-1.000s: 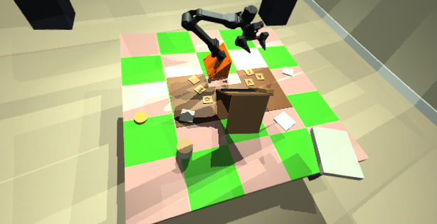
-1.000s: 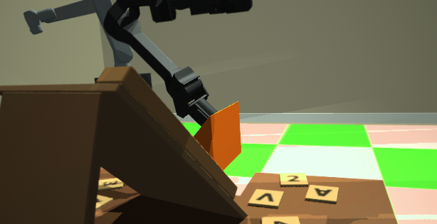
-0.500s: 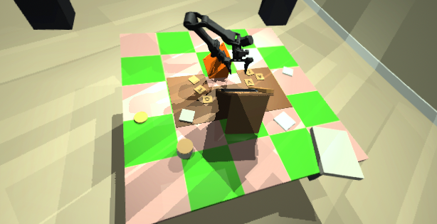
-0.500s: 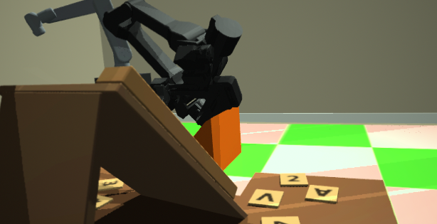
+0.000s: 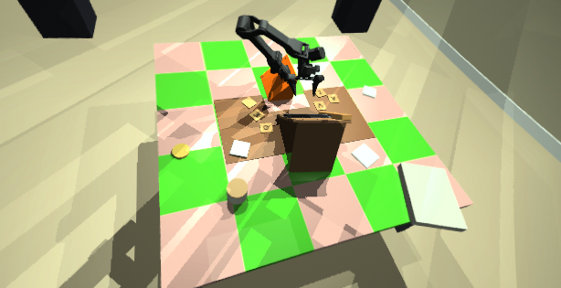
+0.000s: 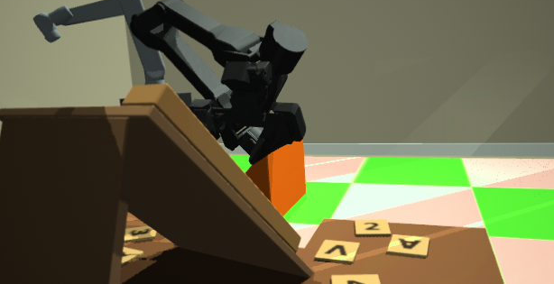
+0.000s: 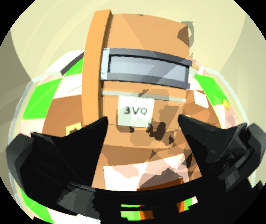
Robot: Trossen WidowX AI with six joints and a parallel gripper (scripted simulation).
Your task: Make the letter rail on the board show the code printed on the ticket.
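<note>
My gripper tip is 4 cm past the tan tile, 21 cm to the left of it and 15 cm above it. From my gripper tip the other things lie so: ticket (6 cm ahead, 8 cm below); white slab (53 cm ahead, 44 cm to the left, 14 cm below).
</note>
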